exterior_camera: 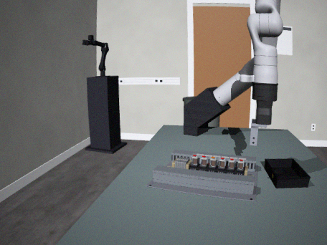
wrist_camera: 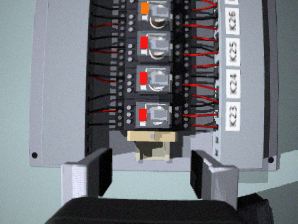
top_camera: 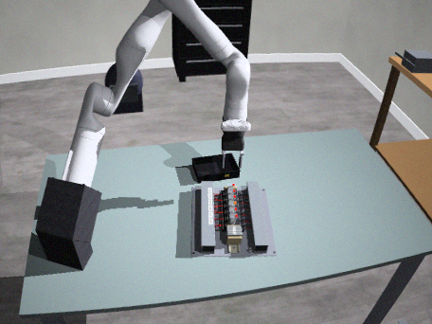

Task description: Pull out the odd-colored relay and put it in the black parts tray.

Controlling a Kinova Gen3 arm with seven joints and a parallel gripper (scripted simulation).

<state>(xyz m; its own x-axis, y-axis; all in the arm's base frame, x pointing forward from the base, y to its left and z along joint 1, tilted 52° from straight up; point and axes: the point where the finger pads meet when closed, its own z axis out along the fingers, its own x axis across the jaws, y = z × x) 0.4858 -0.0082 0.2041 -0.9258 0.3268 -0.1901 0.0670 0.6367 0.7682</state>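
My hand is 1 cm past the relay, 12 cm to the left of it and 9 cm above it. From my hand the other things lie so: black parts tray 4 cm behind, 13 cm to the left, 13 cm below.
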